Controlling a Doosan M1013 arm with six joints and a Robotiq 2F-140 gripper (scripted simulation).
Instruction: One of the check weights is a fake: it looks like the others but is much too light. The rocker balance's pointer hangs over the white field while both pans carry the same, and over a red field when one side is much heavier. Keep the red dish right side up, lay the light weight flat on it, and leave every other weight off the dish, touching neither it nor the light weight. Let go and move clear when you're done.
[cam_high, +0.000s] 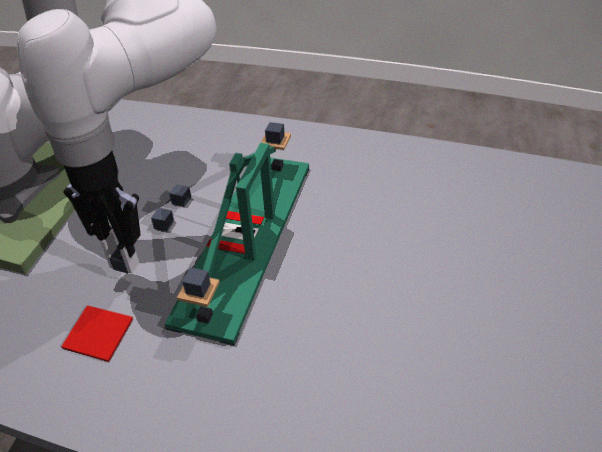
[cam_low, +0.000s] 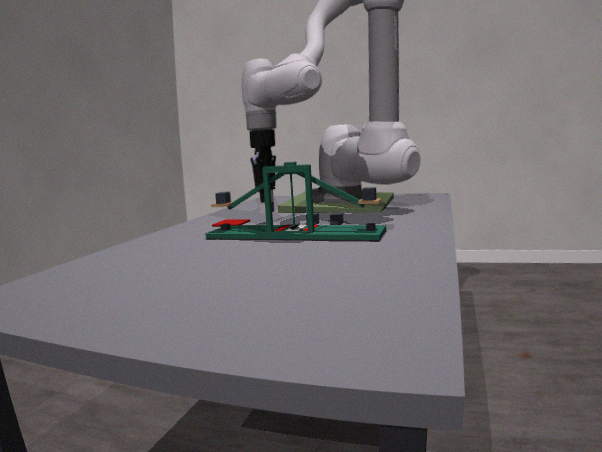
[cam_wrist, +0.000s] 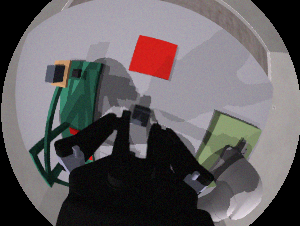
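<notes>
Right now my hand is 12 cm to the left of the red dish, 7 cm above it and 1 cm short of it. Round my hand: green rocker balance 17 cm ahead, 15 cm to the left, 3 cm above.
</notes>
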